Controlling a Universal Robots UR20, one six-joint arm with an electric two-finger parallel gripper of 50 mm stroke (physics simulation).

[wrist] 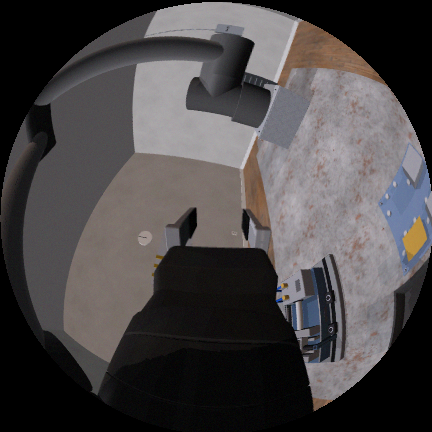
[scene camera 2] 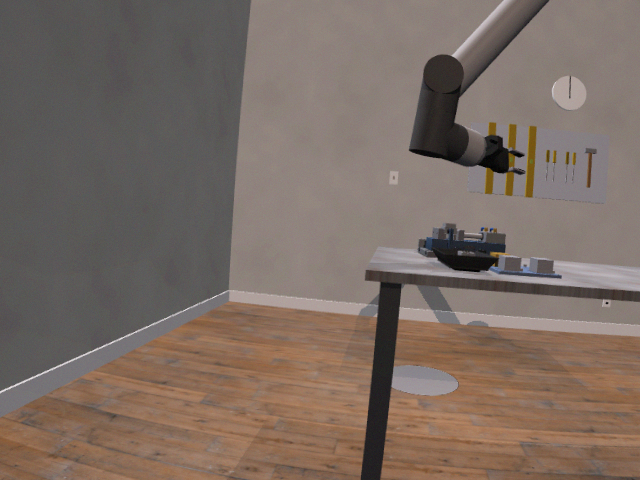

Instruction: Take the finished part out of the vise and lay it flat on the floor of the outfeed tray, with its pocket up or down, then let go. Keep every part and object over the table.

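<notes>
My gripper is open and empty, its fingers pointing sideways, high above the table and the vise. The blue and grey vise stands on the table. A small grey block, which looks like the finished part, sticks up between the vise jaws in the scene view; in the wrist view I cannot tell it from the jaws, which the gripper body partly covers. The black outfeed tray has sloping walls and stands in front of the vise; its floor is hidden in the scene view.
A blue plate beside the tray bears grey blocks and a yellow piece. The table's near left corner lies left of the tray. The arm's base plate shows at the far table end.
</notes>
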